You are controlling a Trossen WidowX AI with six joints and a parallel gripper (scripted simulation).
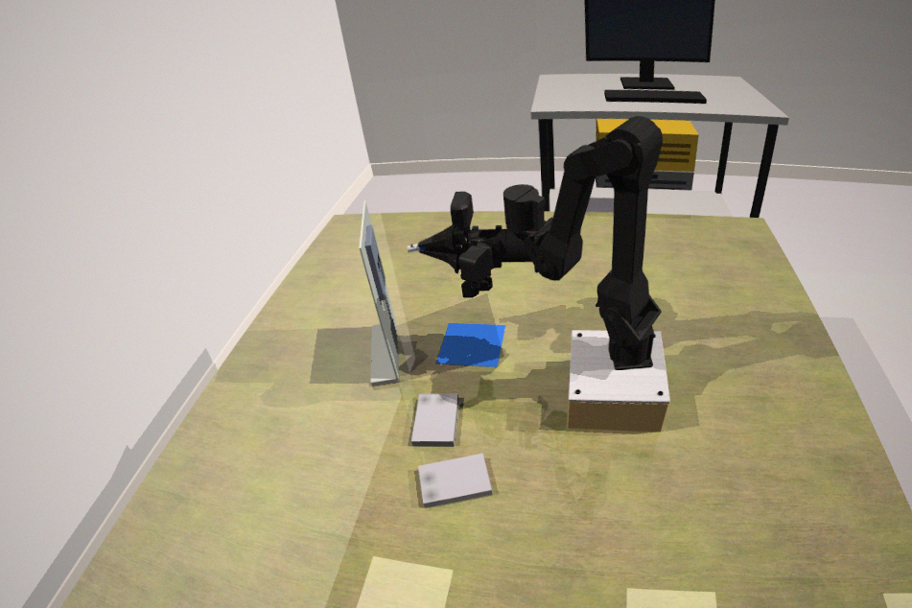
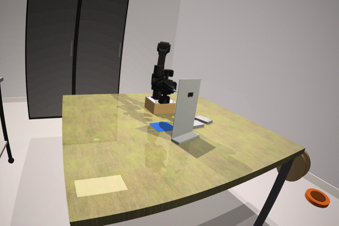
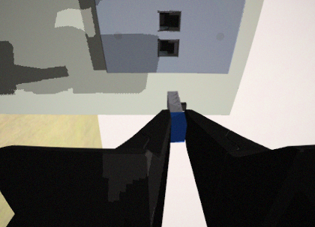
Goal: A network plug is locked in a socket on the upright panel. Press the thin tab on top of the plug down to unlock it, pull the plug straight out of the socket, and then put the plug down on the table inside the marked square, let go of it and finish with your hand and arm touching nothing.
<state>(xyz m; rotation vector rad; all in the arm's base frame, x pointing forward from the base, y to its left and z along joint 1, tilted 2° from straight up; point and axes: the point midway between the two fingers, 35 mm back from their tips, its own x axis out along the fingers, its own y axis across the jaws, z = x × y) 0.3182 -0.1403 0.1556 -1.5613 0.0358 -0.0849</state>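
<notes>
Now: gripper tip 70 mm past the blue marked square, 10 mm to the right of it and 230 mm above it. Round my gripper tip: grey panel 90 mm ahead, 30 mm to the left, 90 mm below; then network plug 10 mm ahead.
</notes>
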